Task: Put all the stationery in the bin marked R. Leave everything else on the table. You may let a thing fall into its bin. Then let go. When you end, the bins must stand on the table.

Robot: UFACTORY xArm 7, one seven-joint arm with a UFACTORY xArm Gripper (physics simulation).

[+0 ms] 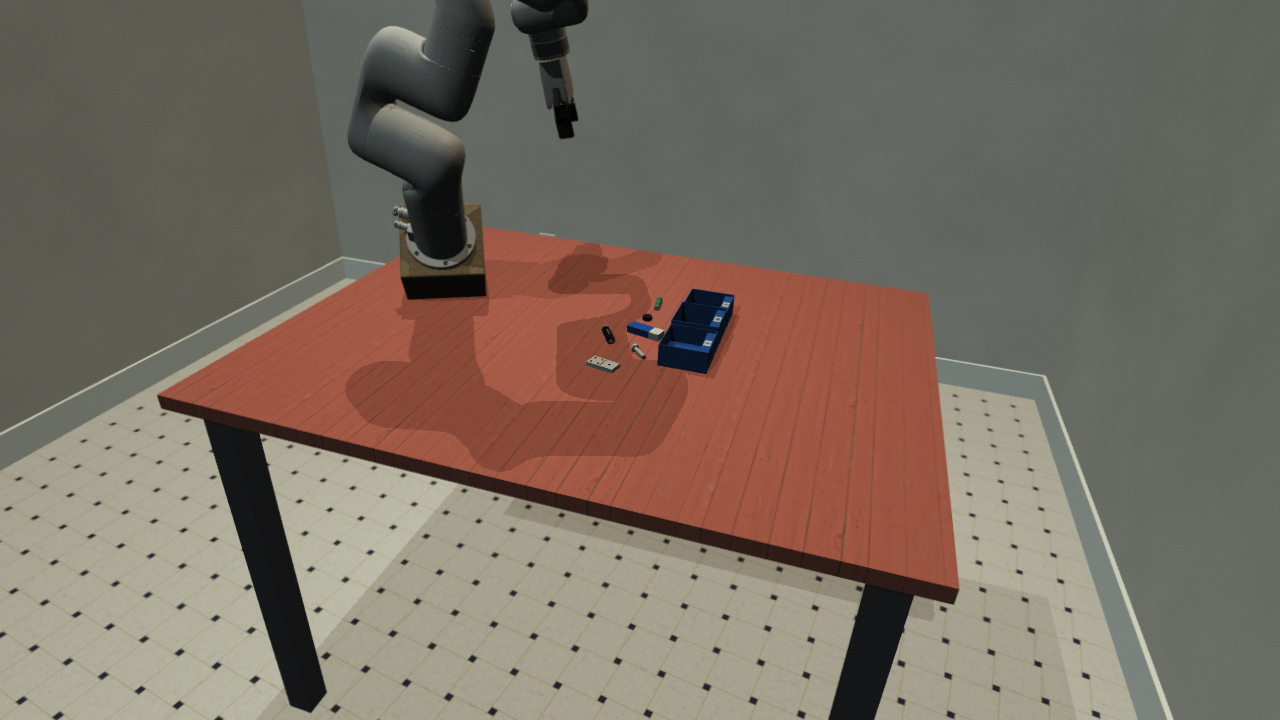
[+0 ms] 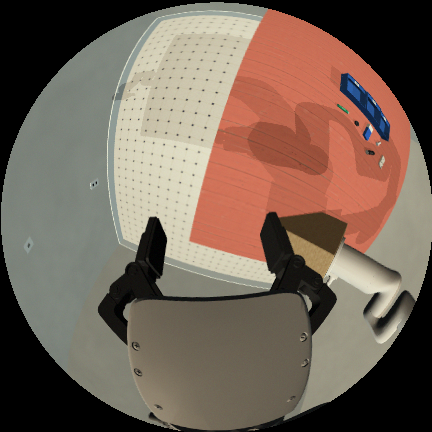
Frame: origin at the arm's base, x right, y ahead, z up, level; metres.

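Seen in the pictures: gripper, fingertip midpoint: point(image 1: 569, 129) point(image 2: 212, 225); arm's base at its link origin: point(image 1: 441, 239) point(image 2: 334, 255).
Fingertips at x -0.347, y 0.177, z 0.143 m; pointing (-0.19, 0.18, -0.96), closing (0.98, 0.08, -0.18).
Note:
Pixels of each thing's top centre, then the offset from my fingertips to it. Level surfaces: height alone.
- eraser at its top centre: point(image 1: 645, 327) point(image 2: 368, 131) dy +0.217, dx +0.420, dz -0.255 m
- small green piece at its top centre: point(image 1: 658, 301) point(image 2: 343, 108) dy +0.230, dx +0.294, dz -0.258 m
- small black round piece at its top centre: point(image 1: 647, 315) point(image 2: 357, 123) dy +0.215, dx +0.358, dz -0.260 m
- black cylinder-like piece at its top centre: point(image 1: 608, 330) point(image 2: 370, 152) dy +0.152, dx +0.448, dz -0.254 m
- small grey bolt-like piece at its top centre: point(image 1: 639, 348) point(image 2: 379, 143) dy +0.213, dx +0.501, dz -0.255 m
- white domino at its top centre: point(image 1: 603, 362) point(image 2: 381, 161) dy +0.158, dx +0.551, dz -0.261 m
- red table at its surface level: dz -0.269 m
My gripper point(image 1: 565, 121) point(image 2: 212, 225) is open and empty, high above the table's back part. Three joined blue bins point(image 1: 687, 358) point(image 2: 367, 106) stand on the table; the letters on their labels are too small to read. Beside them lie a blue and white block like an eraser point(image 1: 640, 329) point(image 2: 368, 133), a small green piece point(image 1: 657, 303) point(image 2: 343, 108), a small black round piece point(image 1: 647, 317) point(image 2: 356, 123), a black cylinder-like piece point(image 1: 607, 334) point(image 2: 370, 152), a small grey bolt-like piece point(image 1: 638, 351) point(image 2: 378, 143) and a white domino point(image 1: 603, 363) point(image 2: 382, 161).
The red table point(image 1: 787, 429) point(image 2: 240, 210) carries the arm's wooden base block point(image 1: 443, 284) point(image 2: 312, 245) at its back left. The loose things lie close together on the base side of the bins. A wall stands behind the table.

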